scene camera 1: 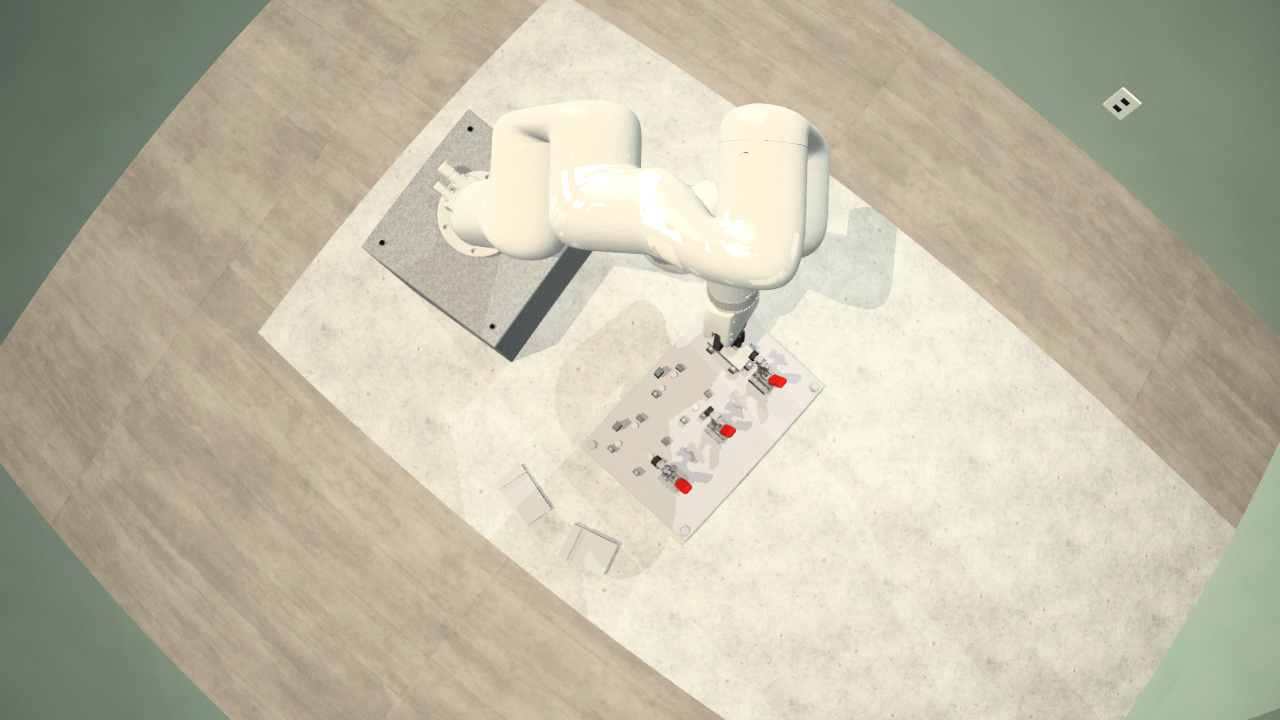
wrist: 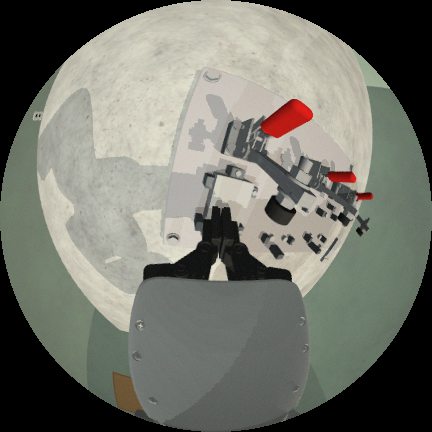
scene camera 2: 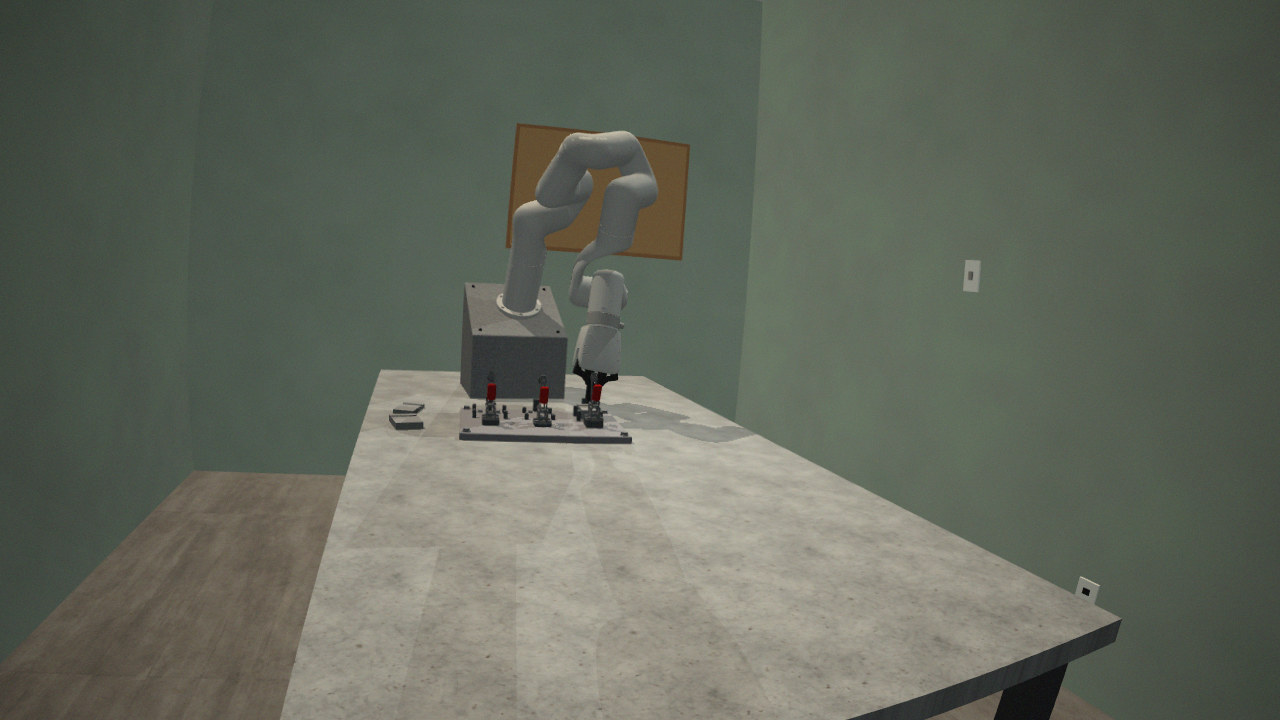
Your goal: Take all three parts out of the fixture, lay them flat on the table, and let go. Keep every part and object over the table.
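Pixels of known places: gripper, fingertip midpoint: [scene camera 1: 733,340] [wrist: 218,217]; arm's base, link origin: [scene camera 2: 518,305].
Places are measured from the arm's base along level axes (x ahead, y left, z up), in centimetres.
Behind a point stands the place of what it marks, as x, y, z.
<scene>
A pale, flat part [wrist: 234,191] @(42.8, 10.1, -19.3) [scene camera 1: 735,357] @(42.1, 9.4, -19.3) sits among the small grey blocks of the fixture [wrist: 240,95] @(53.8, 10.6, -21.9) [scene camera 1: 751,450] @(53.5, -0.7, -21.9) [scene camera 2: 546,437] @(55.6, -2.0, -22.3), at its end nearest the arm. My gripper [wrist: 218,217] @(40.2, 11.4, -18.6) [scene camera 2: 588,396] @(40.2, 11.4, -18.6) is shut and empty, with its tips over the near edge of this part in the wrist view; I cannot tell whether they touch it. Two other pale parts, one [scene camera 1: 526,496] @(28.9, -29.5, -22.4) [scene camera 2: 409,407] @(29.7, -29.5, -22.4) and another [scene camera 1: 591,549] @(42.8, -29.7, -21.9) [scene camera 2: 406,420] @(44.6, -30.1, -21.9), lie on the table beside the fixture, apart from each other. Each shows a thin raised edge.
Three clamps with red handles stand on the fixture: one [scene camera 1: 776,381] @(49.4, 9.3, -13.6) [wrist: 287,118] @(49.4, 10.0, -13.6) [scene camera 2: 597,394] @(50.0, 9.7, -14.6) close beside the gripper, a middle one [scene camera 1: 726,431] @(47.9, -1.6, -14.4) and a far one [scene camera 1: 683,486] @(47.8, -12.4, -13.8). Small blocks and pins stand around the two other places. The grey robot base [scene camera 1: 456,295] @(4.6, -11.2, -2.3) [scene camera 2: 519,362] @(12.3, -0.9, -13.8) stands behind.
</scene>
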